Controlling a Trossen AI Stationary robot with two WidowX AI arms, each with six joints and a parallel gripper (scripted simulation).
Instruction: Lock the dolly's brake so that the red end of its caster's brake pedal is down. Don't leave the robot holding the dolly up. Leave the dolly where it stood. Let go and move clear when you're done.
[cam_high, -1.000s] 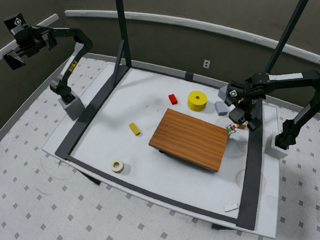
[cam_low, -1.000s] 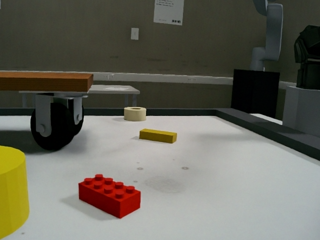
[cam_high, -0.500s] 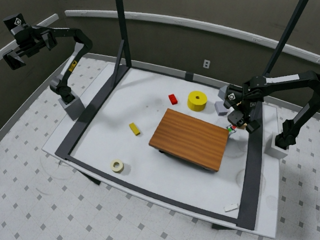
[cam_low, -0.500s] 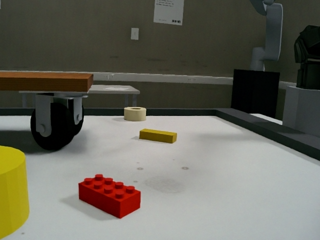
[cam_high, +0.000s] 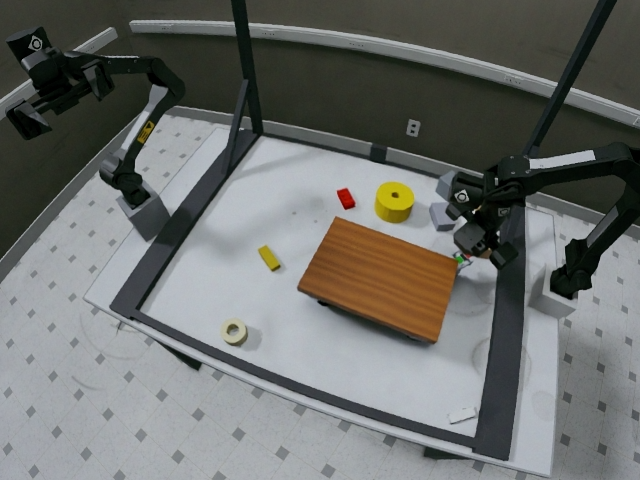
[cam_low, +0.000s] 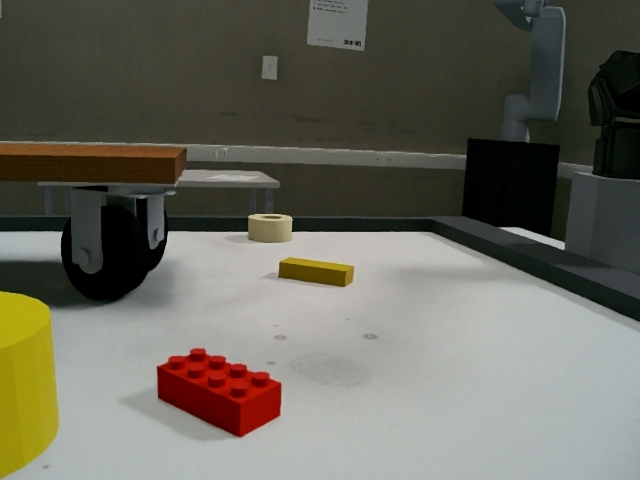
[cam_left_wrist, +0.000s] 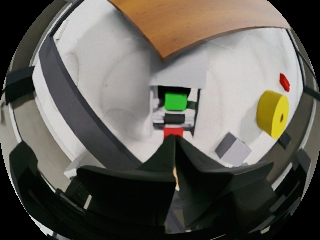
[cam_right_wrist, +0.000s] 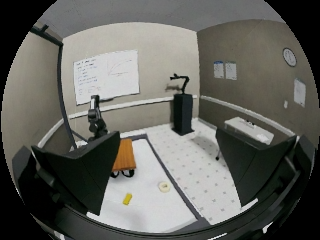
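Now: the brake pedal 1 cm ahead of my left hand, 1 cm to the right of it and 5 cm below it. From my left hand the other things lie so: white piece: 36 cm ahead, 3 cm to the left, 12 cm below; then grey block: 17 cm behind, 5 cm to the right, 11 cm below; then tan block: 10 cm behind, 7 cm to the left, 11 cm below.
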